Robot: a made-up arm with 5 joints.
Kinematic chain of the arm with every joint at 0, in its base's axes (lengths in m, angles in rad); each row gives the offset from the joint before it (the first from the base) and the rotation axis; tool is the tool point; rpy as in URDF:
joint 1: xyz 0.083 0 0.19 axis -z
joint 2: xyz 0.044 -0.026 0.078 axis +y
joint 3: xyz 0.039 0 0.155 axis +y
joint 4: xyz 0.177 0 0.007 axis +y
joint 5: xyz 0.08 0.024 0 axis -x
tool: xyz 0 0 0 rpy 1.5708 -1.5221 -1.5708
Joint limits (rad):
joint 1: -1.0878..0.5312
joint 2: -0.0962..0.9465
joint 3: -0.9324..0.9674
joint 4: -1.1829..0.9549
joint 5: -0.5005..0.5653
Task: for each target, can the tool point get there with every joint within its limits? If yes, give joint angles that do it. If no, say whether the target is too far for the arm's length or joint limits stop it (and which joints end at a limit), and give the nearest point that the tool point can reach.
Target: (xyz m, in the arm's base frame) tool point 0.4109 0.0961 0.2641
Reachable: yes | joints -0.2908 0.3259 0.4224 -0.4576 0.4107
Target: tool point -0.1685 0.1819 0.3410
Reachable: no: joint limits stop it (at a limit: joint 1, joint 2, joint 3, joint 4) | nearest point 0.1624 0.1470 0.2177 | short by 0.355 m
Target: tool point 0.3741 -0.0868 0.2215
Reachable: yes | joints 0.2832 0.3182 0.3887 0.4100 -0.0751
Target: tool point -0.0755 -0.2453 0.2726
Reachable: no: joint limits stop it (at a limit: joint 1, joint 2, joint 3, joint 4) | nearest point 0.1359 -0.0334 0.1364 | short by 0.329 m
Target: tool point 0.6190 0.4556 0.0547
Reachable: no: too far | nearest point 0.4026 0.2717 0.2060 | short by 0.322 m
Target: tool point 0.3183 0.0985 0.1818
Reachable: yes | joints -0.4043 0.3271 0.6504 0.3465 -0.3133
